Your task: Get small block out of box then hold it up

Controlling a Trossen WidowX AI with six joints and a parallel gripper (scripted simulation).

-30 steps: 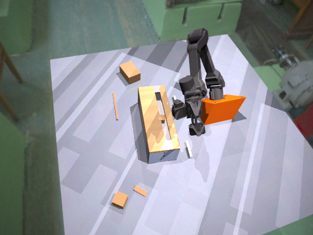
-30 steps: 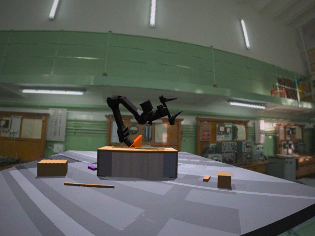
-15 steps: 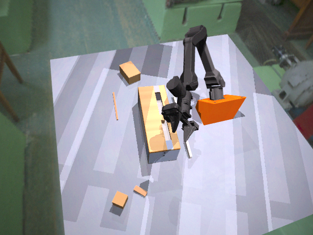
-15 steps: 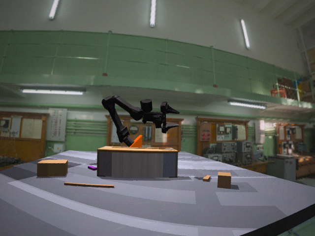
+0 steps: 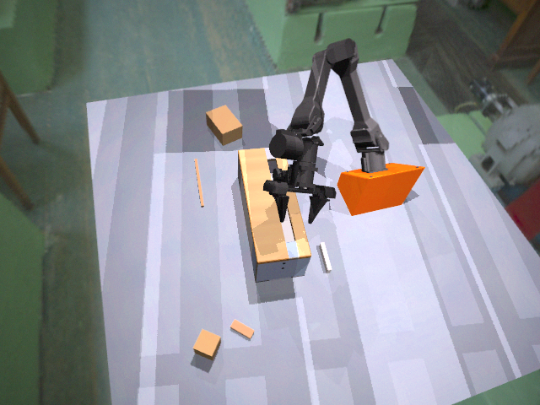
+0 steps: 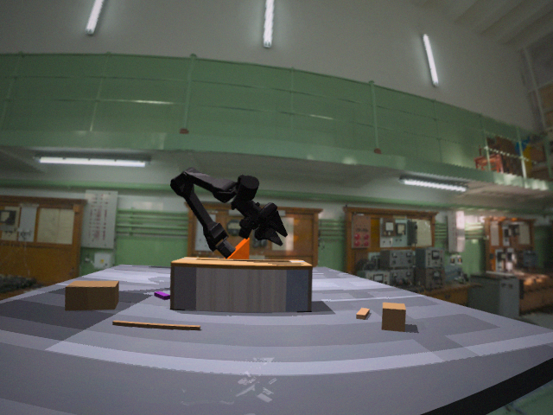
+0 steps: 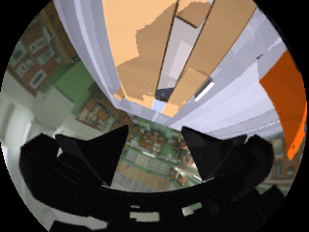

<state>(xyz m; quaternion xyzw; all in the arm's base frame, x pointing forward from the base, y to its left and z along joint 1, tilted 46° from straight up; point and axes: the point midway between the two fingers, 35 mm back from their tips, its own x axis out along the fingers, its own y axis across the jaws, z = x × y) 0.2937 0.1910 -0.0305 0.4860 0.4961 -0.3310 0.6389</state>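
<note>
My gripper tip is 1 cm past the box, 12 cm to the left of it and 13 cm above it. From my gripper tip the other things lie so: thin wooden stick 22 cm ahead, 31 cm to the right, 19 cm below.
</note>
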